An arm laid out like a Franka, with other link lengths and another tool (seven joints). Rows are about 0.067 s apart.
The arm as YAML. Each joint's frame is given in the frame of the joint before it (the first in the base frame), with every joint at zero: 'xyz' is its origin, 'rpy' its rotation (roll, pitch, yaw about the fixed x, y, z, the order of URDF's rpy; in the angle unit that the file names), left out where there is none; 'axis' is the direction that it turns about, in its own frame. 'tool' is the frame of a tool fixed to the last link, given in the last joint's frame.
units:
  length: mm
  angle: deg
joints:
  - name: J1
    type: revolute
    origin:
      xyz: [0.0, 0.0, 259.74]
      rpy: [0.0, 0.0, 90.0]
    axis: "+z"
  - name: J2
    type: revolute
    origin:
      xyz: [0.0, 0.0, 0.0]
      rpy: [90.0, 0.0, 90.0]
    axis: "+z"
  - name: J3
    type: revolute
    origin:
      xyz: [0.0, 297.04, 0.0]
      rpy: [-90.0, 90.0, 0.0]
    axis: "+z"
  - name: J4
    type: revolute
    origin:
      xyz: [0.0, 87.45, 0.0]
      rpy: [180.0, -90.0, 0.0]
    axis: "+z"
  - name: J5
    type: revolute
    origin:
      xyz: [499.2, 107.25, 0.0]
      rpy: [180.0, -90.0, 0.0]
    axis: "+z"
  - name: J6
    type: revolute
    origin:
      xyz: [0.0, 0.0, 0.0]
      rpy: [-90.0, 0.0, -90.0]
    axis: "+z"
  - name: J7
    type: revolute
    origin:
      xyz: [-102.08, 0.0, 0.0]
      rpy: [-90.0, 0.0, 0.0]
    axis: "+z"
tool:
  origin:
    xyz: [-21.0, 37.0, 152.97]
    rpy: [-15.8, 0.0, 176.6]
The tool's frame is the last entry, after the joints.
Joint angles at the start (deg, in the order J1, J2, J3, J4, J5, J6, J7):
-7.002 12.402 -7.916 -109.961 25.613 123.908 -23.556
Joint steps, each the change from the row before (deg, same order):
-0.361 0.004 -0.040 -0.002 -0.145 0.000 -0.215
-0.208 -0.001 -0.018 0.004 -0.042 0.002 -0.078
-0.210 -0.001 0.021 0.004 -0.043 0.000 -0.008
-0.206 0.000 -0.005 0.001 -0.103 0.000 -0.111
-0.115 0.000 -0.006 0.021 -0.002 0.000 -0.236
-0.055 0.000 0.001 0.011 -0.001 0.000 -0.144
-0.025 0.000 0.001 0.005 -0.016 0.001 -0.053
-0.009 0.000 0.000 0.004 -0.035 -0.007 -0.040
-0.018 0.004 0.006 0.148 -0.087 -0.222 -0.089
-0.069 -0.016 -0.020 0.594 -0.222 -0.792 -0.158
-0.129 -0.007 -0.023 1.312 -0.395 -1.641 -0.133
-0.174 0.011 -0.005 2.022 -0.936 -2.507 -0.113
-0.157 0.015 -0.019 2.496 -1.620 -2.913 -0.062
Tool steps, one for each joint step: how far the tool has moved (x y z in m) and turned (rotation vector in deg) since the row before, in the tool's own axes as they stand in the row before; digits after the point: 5 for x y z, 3 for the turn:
-0.00090 0.00525 -0.00013 -0.173 0.036 0.095
-0.00041 0.00295 -0.00019 -0.069 0.027 0.121
-0.00032 0.00250 -0.00015 -0.056 0.005 0.152
-0.00049 0.00278 -0.00008 -0.108 0.016 0.035
-0.00020 0.00150 -0.00031 -0.025 0.088 -0.111
-0.00011 0.00066 -0.00016 -0.011 0.051 -0.087
-0.00005 0.00031 -0.00006 -0.017 0.017 -0.038
-0.00006 0.00012 -0.00001 -0.025 0.001 -0.054
0.00031 -0.00011 -0.00100 0.008 -0.044 -0.196
0.00168 0.00024 -0.00471 0.058 -0.086 -0.452
0.00397 0.00020 -0.01030 0.146 -0.170 -0.742
0.00537 0.00007 -0.01546 -0.063 -0.395 -1.278
0.00567 0.00066 -0.01911 -0.612 -0.532 -1.702

